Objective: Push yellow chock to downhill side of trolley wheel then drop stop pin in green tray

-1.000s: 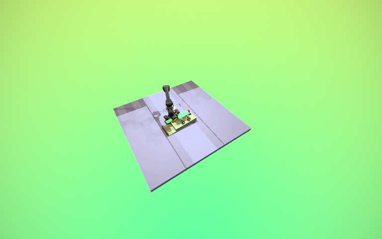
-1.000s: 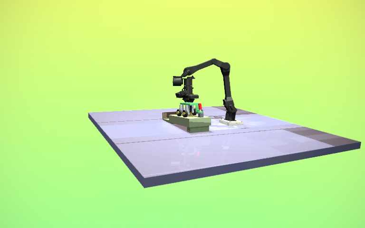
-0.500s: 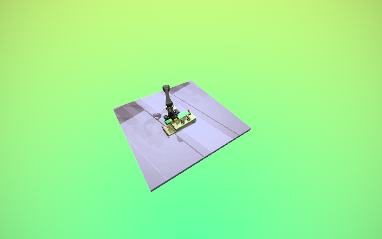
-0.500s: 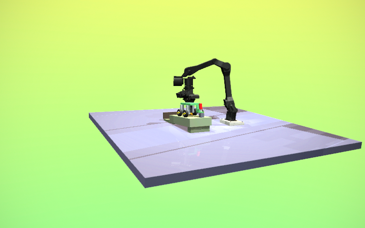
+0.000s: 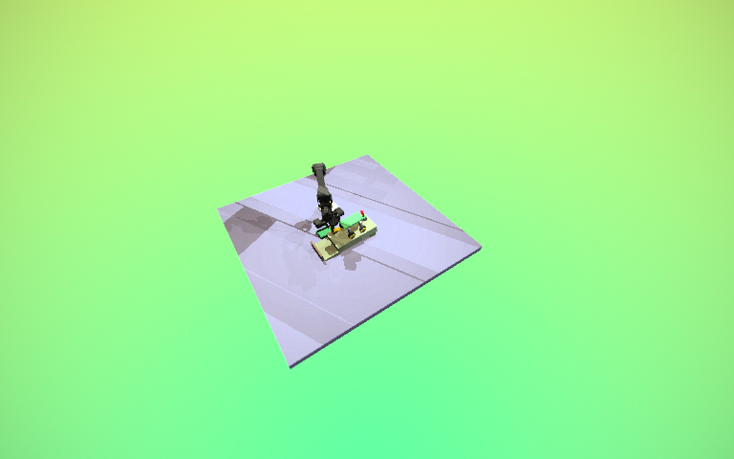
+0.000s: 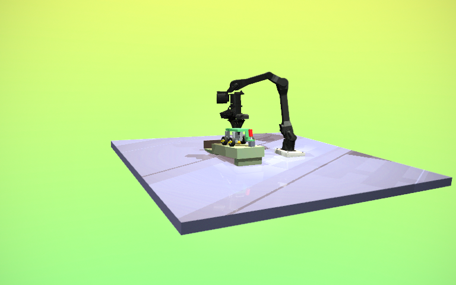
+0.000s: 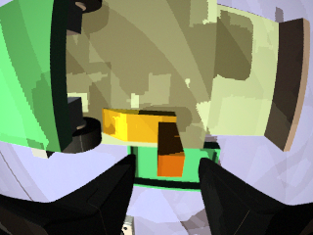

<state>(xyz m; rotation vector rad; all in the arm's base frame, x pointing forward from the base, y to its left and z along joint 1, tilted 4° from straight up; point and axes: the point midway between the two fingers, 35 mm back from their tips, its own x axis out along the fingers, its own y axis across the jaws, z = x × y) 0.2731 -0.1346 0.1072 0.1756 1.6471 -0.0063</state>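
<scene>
My gripper tip is 1 cm short of the yellow chock, 2 cm to the right of it and 3 cm above it. Round my gripper tip: trolley (7 cm ahead, 11 cm to the left, 1 cm below); olive ramp (7 cm ahead, 11 cm to the left, 7 cm below); green tray (8 cm behind, 12 cm below).
</scene>
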